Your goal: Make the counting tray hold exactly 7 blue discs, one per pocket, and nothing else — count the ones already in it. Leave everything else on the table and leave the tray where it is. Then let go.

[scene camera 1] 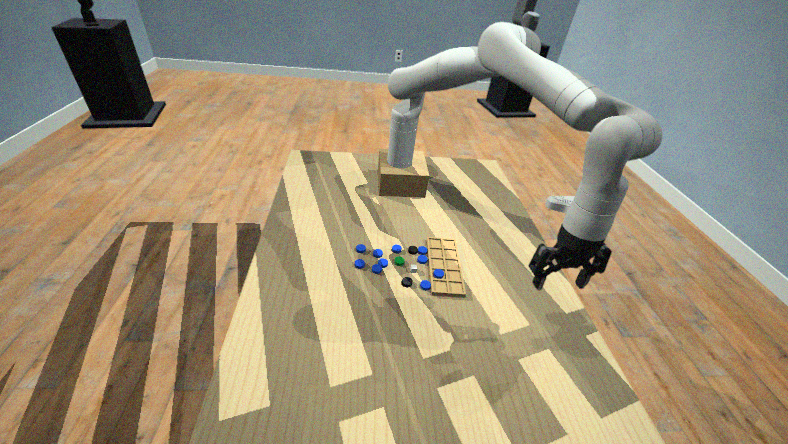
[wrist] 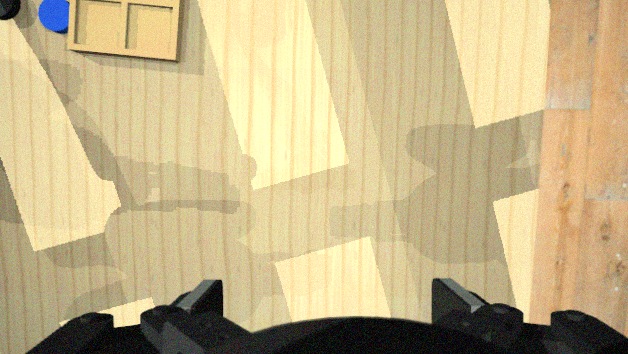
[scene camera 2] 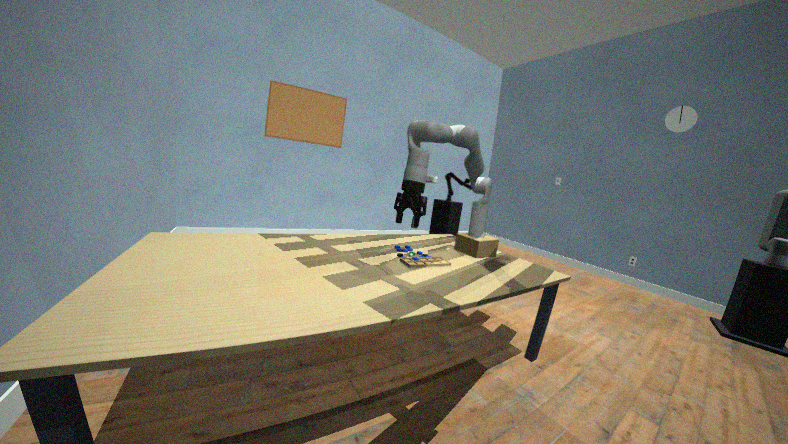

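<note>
The wooden counting tray (scene camera 1: 453, 274) (wrist: 151, 27) has two columns of pockets. One blue disc (scene camera 1: 438, 273) lies in its left column, near the front, in the first scene view; the other pockets look empty. Loose blue discs lie left of the tray: one (scene camera 1: 425, 284) (wrist: 54, 15) by its front left edge, two (scene camera 1: 422, 249) (scene camera 1: 422, 259) by its back left edge, one (scene camera 1: 396, 248) farther left, and several (scene camera 1: 360, 248) (scene camera 1: 376, 269) at the far left. My gripper (scene camera 1: 559, 285) (scene camera 2: 406, 222) (wrist: 327, 302) is open and empty, high above the table, right of the tray in the first scene view.
A green disc (scene camera 1: 399, 260), two black discs (scene camera 1: 413, 249) (scene camera 1: 406, 281) and a small white cube (scene camera 1: 413, 268) lie among the loose blue discs. The arm's wooden base block (scene camera 1: 402, 184) (scene camera 2: 475, 245) stands at the table's back. The table's right edge shows in the wrist view.
</note>
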